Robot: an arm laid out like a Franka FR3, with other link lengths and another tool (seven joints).
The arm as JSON. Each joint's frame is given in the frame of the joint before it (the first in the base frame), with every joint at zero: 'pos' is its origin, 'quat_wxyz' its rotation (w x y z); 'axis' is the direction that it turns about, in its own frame. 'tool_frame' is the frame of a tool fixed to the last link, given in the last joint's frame.
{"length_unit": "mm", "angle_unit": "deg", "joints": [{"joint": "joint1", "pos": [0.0, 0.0, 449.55], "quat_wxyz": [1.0, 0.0, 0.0, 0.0], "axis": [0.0, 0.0, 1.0]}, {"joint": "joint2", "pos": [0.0, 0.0, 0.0], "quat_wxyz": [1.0, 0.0, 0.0, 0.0], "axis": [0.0, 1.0, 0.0]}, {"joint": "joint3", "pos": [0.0, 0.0, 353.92], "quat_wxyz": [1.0, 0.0, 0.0, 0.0], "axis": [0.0, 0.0, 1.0]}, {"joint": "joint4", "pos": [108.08, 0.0, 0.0], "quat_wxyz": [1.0, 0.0, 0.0, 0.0], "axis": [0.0, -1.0, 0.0]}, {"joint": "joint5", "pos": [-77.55, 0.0, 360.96], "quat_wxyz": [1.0, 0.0, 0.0, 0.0], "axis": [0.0, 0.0, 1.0]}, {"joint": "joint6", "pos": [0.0, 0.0, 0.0], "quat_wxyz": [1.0, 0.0, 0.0, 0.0], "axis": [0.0, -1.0, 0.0]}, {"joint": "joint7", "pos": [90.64, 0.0, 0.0], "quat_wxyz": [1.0, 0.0, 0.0, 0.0], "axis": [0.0, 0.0, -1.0]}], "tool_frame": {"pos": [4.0, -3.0, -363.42], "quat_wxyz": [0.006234, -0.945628, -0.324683, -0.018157]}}
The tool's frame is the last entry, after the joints.
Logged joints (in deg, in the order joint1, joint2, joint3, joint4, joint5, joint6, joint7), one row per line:
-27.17, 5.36, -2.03, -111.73, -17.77, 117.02, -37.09
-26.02, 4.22, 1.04, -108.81, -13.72, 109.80, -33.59
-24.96, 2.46, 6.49, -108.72, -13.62, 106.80, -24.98
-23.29, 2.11, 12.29, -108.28, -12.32, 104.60, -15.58
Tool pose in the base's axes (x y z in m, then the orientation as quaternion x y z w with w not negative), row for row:
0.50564, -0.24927, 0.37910, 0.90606, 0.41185, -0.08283, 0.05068
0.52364, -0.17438, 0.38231, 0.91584, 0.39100, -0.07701, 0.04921
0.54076, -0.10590, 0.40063, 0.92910, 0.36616, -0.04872, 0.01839
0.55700, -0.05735, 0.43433, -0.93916, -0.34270, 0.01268, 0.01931
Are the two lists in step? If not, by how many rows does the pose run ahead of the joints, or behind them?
The pose runs 2 rows ahead of the joints: the pose in row i belongs to the joints in row i + 2.
